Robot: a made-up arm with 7 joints.
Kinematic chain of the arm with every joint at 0, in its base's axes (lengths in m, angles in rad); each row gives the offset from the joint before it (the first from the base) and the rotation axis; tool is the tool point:
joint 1: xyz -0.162 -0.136 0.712 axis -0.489 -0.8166 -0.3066
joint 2: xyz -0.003 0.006 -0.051 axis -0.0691 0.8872 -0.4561
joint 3: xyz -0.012 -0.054 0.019 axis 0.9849 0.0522 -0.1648
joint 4: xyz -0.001 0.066 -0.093 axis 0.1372 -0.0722 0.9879
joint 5: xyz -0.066 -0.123 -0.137 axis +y
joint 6: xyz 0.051 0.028 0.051 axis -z
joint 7: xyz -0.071 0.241 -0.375 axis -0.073 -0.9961 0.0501
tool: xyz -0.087 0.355 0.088
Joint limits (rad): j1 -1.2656..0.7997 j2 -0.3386..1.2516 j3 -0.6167..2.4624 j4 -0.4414..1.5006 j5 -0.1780..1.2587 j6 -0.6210..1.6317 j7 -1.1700..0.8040
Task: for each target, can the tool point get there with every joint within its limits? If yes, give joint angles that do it. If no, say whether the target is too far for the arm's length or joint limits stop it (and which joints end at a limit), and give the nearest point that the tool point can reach.
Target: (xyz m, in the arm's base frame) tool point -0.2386 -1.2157 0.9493
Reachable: no: joint limits stop it (at a limit: joint 1, joint 3, joint 4, joint 6, joint 7) | nearest point -0.2592 -0.9259 0.9213 | short by 0.292 m
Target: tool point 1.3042 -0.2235 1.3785
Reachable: no: too far | nearest point 0.7199 -0.1867 1.1131 | short by 0.643 m
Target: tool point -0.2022 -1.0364 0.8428
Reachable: no: joint limits stop it (at a limit: joint 1, joint 3, joint 4, joint 6, joint 7) | nearest point -0.2198 -0.9237 0.8469 | short by 0.114 m
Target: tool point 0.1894 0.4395 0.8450
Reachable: yes | joints 0.1603 0.3384 1.1274 0.3558 0.2995 0.6339 -0.7882
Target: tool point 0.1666 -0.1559 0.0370
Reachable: yes | joints 0.3570 1.0215 0.4320 0.1449 0.1191 1.4085 -0.5719
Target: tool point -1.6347 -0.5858 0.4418
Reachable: no: too far | nearest point -1.1345 -0.4397 0.5218 | short by 0.527 m
